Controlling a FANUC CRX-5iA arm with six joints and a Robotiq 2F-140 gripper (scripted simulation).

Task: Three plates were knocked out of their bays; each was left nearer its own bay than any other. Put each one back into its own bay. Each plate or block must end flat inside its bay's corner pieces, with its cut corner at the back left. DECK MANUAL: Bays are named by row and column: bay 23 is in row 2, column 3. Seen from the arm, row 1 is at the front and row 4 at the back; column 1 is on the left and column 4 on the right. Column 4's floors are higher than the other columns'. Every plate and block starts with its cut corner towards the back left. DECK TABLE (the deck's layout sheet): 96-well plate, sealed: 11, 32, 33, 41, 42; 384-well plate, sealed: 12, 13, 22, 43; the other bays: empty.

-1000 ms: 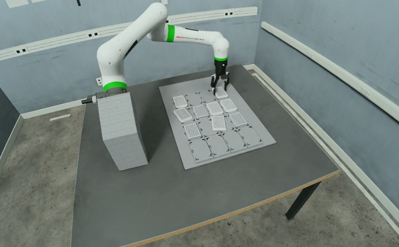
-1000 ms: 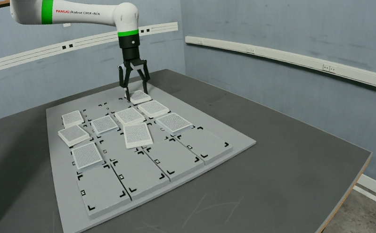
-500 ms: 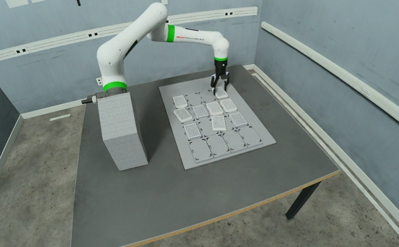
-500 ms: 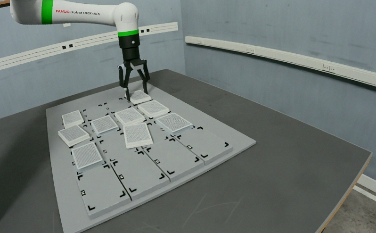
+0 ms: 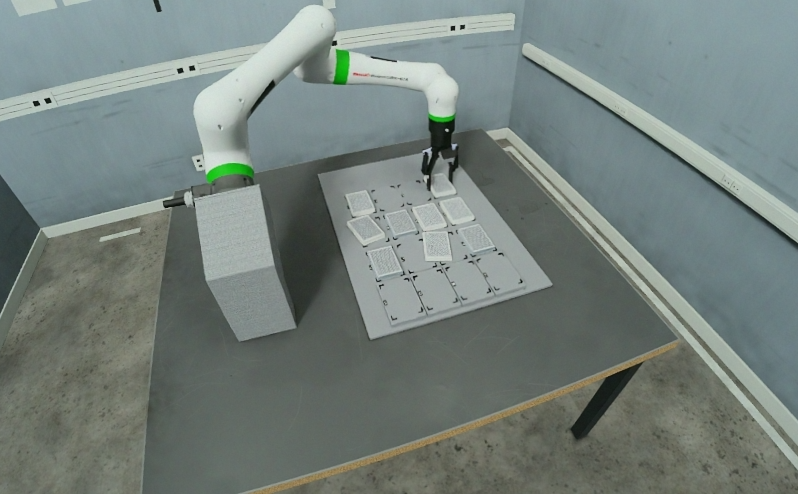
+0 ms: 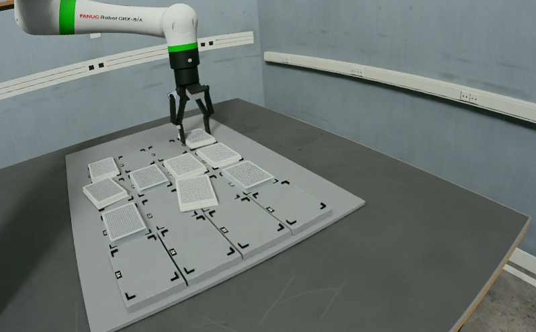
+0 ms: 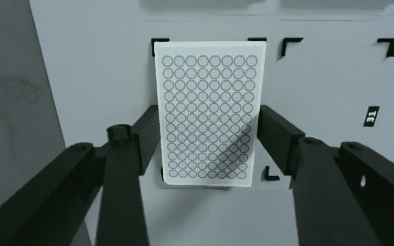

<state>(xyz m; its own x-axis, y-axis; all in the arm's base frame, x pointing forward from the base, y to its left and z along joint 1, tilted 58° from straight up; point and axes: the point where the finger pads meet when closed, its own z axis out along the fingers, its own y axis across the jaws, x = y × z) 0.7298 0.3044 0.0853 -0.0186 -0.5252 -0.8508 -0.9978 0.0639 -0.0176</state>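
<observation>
The label 22 is 26 cm behind my hand, 16 cm to the right of it and 3 cm below it. Also, from my hand: bay label (5 cm behind, 33 cm to the right, 3 cm below); then 384-well plate (33 cm behind, 32 cm to the right, 3 cm below).
</observation>
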